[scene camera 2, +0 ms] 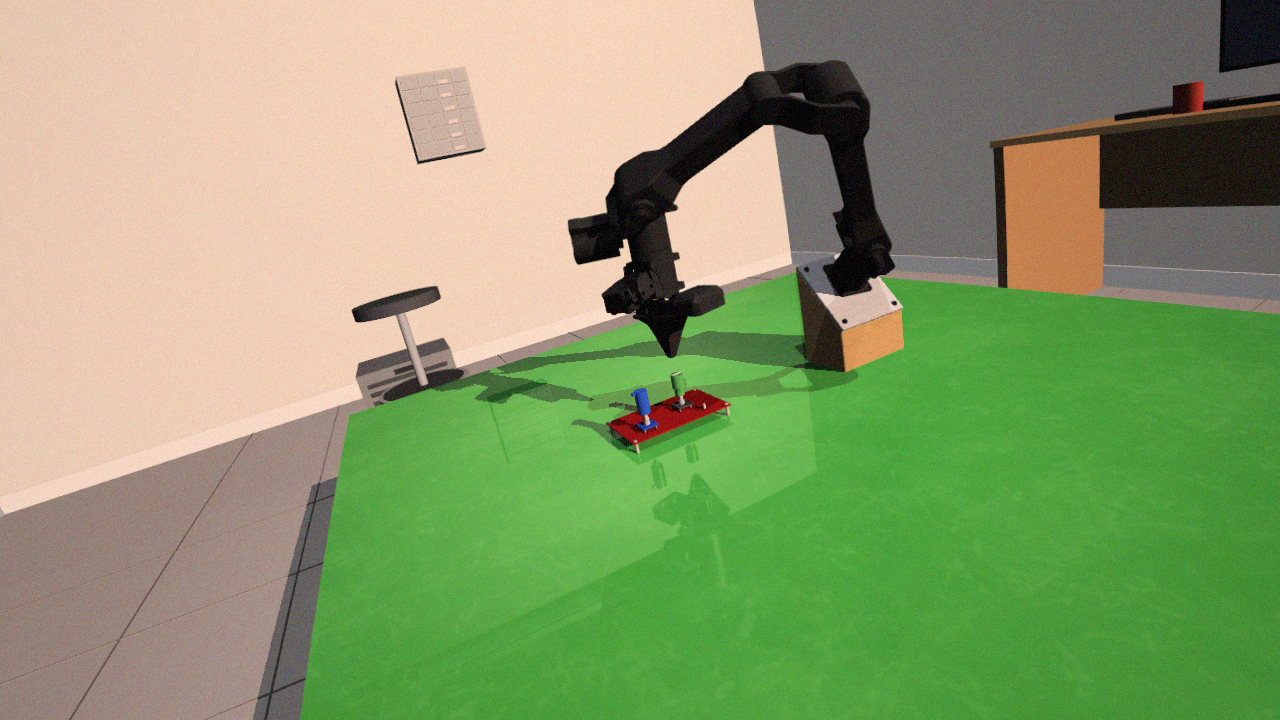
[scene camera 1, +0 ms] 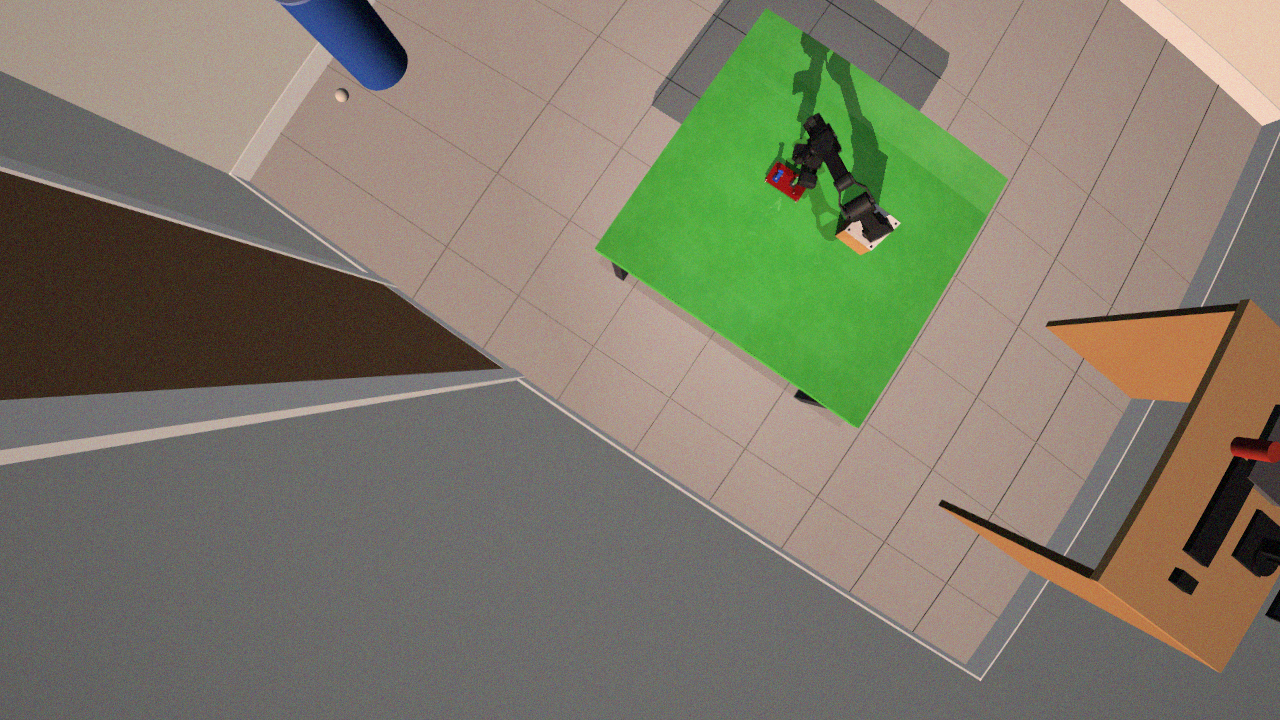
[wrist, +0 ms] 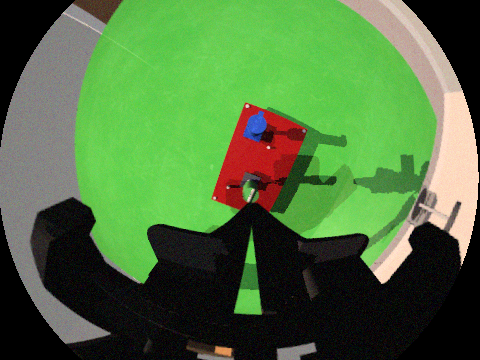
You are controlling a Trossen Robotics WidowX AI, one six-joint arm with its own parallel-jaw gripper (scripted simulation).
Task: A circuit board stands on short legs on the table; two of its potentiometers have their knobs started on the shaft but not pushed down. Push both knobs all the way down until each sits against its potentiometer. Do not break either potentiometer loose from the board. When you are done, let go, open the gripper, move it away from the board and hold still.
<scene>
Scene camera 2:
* my gripper: 672,357
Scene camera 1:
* my gripper: 801,174
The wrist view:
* my gripper: 252,207
</scene>
